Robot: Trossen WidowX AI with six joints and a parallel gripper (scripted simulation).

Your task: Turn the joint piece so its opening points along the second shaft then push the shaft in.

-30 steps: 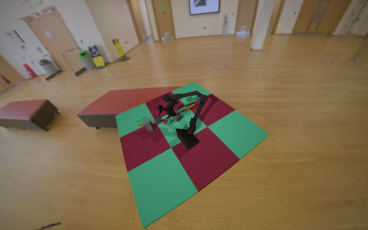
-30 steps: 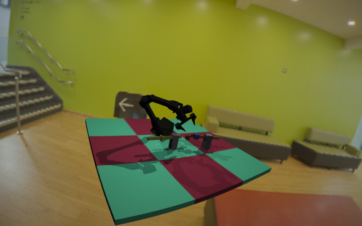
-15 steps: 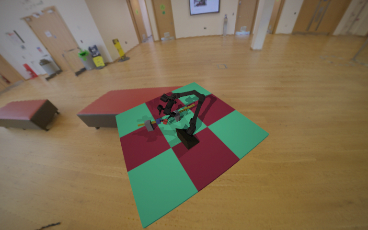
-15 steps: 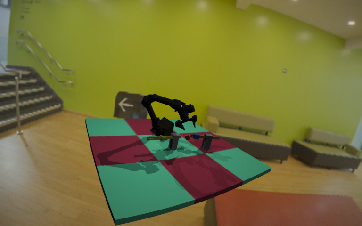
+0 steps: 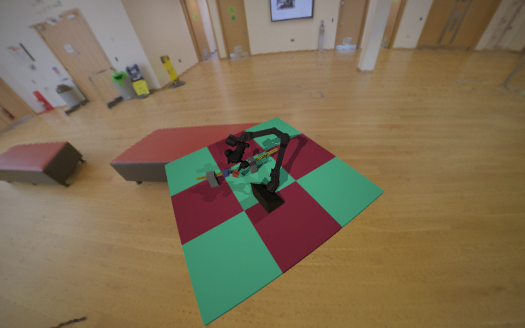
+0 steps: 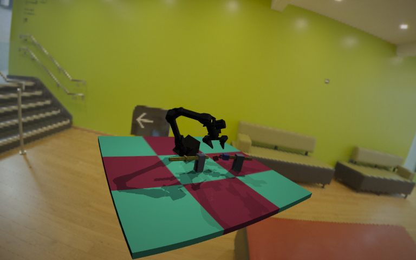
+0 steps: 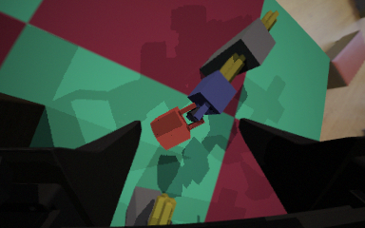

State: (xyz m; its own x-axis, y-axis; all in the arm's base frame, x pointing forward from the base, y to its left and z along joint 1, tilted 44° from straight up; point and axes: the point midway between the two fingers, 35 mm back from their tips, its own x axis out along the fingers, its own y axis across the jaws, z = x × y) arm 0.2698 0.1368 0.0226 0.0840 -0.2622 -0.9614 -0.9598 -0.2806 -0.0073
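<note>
Now: gripper tip 1 cm short of the red square joint piece and 7 cm above it.
</note>
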